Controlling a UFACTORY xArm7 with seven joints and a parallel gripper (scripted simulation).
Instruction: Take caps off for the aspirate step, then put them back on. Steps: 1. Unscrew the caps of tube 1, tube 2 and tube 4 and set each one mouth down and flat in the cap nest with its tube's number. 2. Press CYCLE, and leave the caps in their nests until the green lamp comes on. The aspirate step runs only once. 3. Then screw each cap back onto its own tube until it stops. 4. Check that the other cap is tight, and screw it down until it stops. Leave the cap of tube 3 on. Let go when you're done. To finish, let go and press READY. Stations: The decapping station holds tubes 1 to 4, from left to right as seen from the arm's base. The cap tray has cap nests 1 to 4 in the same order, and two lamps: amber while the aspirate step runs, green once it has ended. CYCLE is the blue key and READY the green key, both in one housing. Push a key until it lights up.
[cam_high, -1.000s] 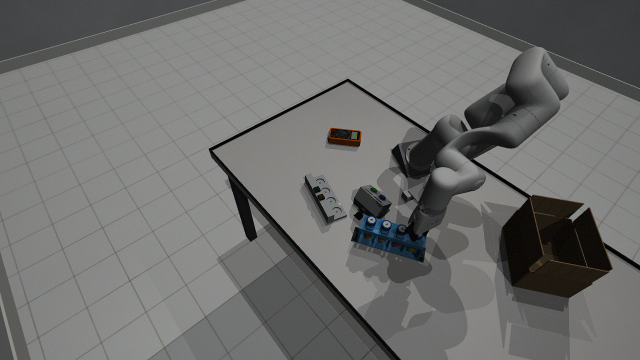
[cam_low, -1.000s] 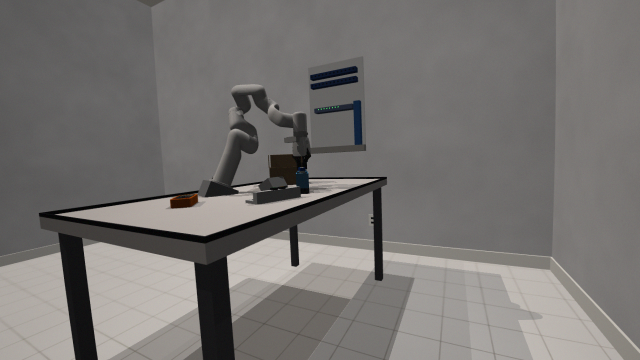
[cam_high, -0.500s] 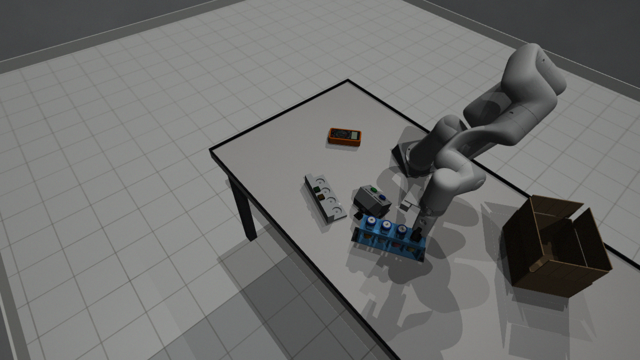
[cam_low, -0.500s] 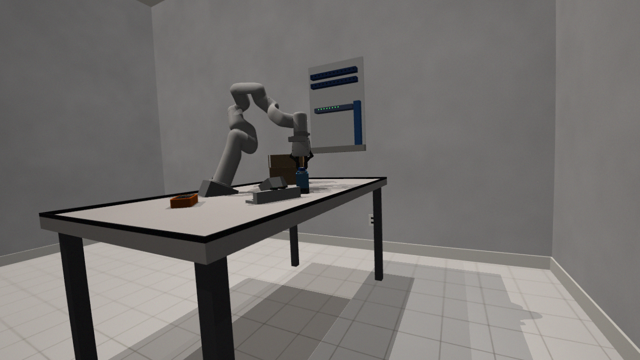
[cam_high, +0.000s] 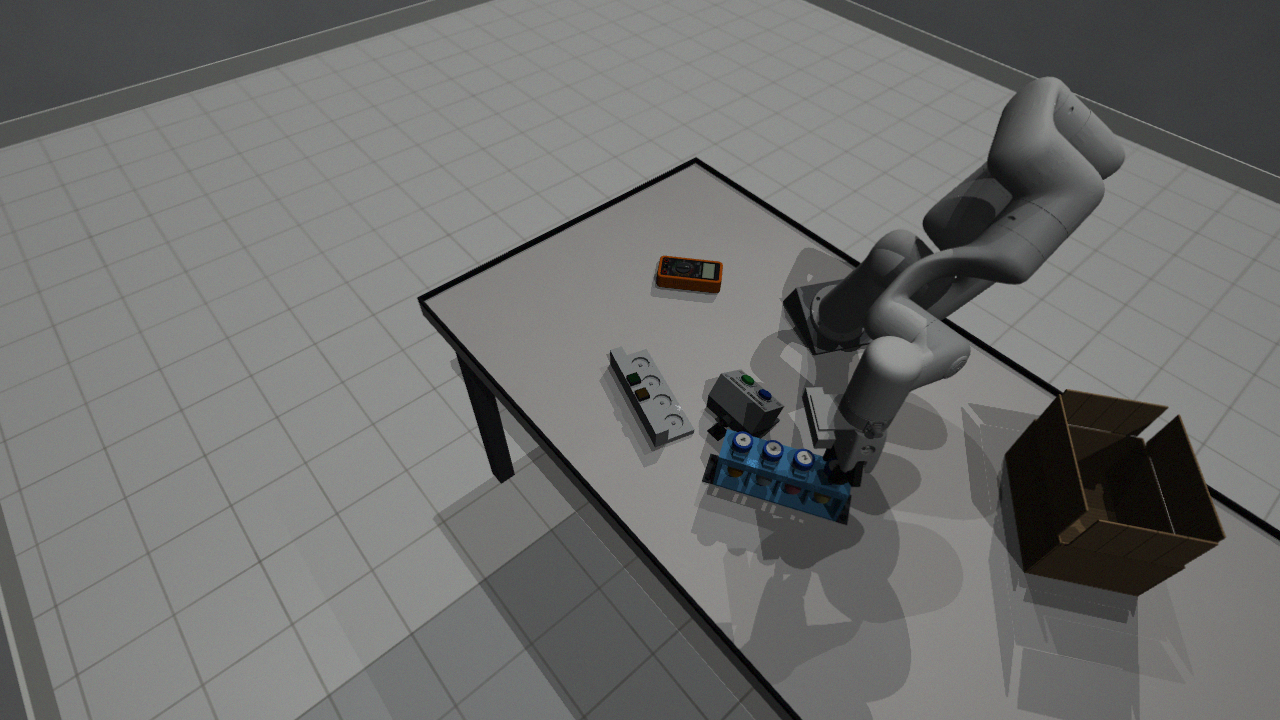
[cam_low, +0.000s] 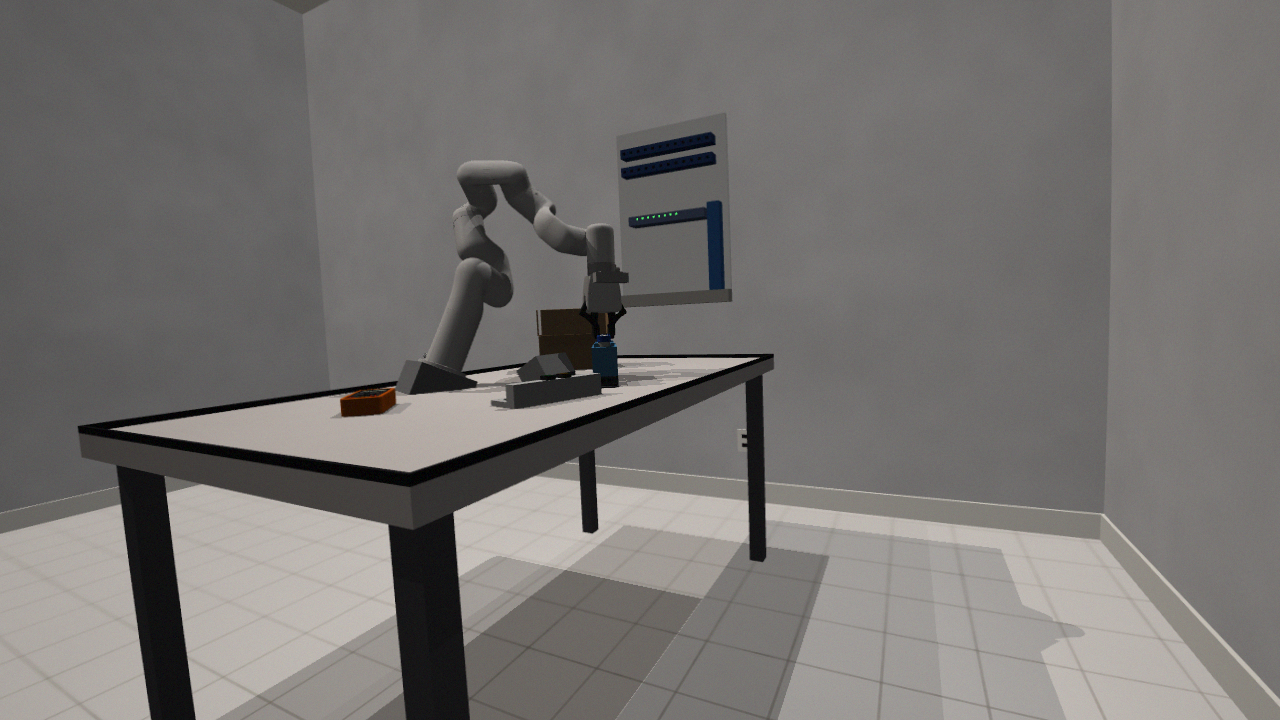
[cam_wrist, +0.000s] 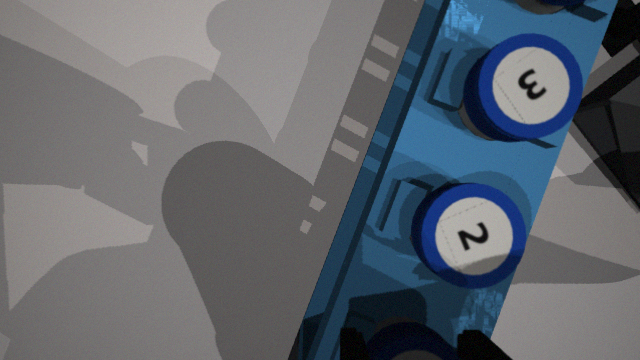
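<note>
Right now my hand is 1 cm above the cap 1. Also, from my hand: cap 3: 7 cm ahead, 8 cm to the right, 1 cm below; then cap 2: 3 cm ahead, 4 cm to the right, 1 cm below; then cap 4: 10 cm ahead, 12 cm to the right, 1 cm below.
</note>
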